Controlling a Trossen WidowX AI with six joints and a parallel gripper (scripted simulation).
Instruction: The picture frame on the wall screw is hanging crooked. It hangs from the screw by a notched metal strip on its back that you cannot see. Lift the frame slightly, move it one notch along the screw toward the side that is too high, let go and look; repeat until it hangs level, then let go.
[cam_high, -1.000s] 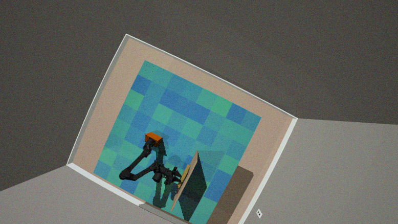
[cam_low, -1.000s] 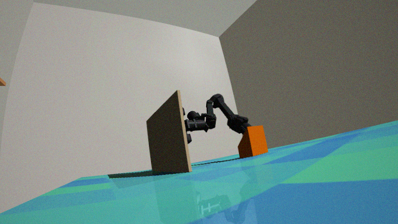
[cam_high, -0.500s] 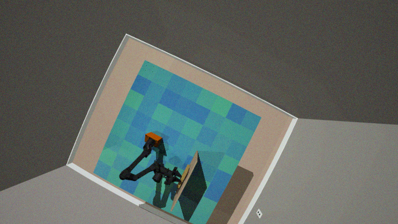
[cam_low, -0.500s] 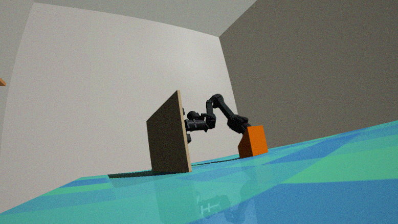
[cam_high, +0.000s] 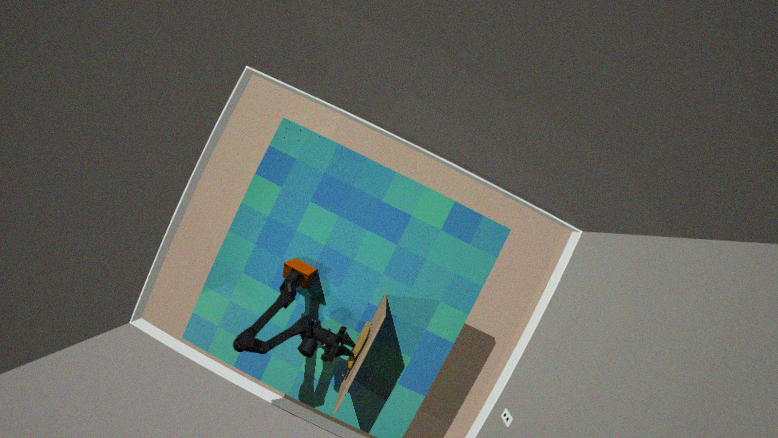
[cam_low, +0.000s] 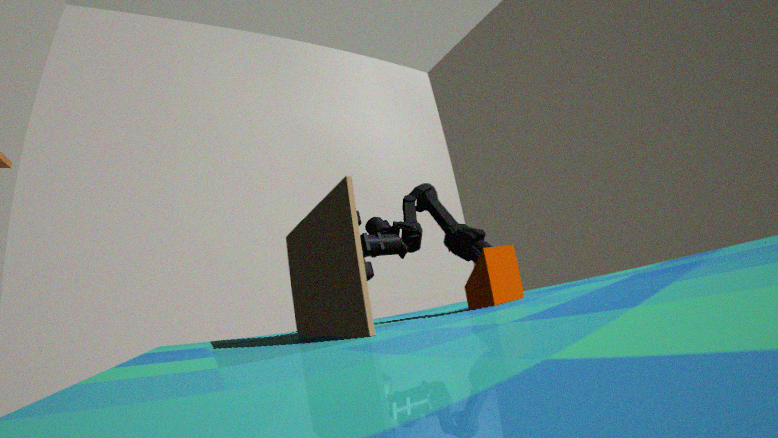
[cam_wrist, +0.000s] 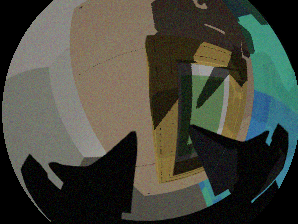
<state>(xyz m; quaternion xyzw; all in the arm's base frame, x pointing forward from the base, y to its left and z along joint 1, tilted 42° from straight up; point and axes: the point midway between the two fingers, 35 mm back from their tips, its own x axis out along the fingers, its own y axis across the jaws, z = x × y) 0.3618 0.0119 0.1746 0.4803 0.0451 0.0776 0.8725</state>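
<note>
Right now my gripper tip is 5 cm above the picture frame, 1 cm to the right of it and 1 cm short of it. Also, from my gripper tip: wall panel: 6 cm below, 2 cm ahead.
</note>
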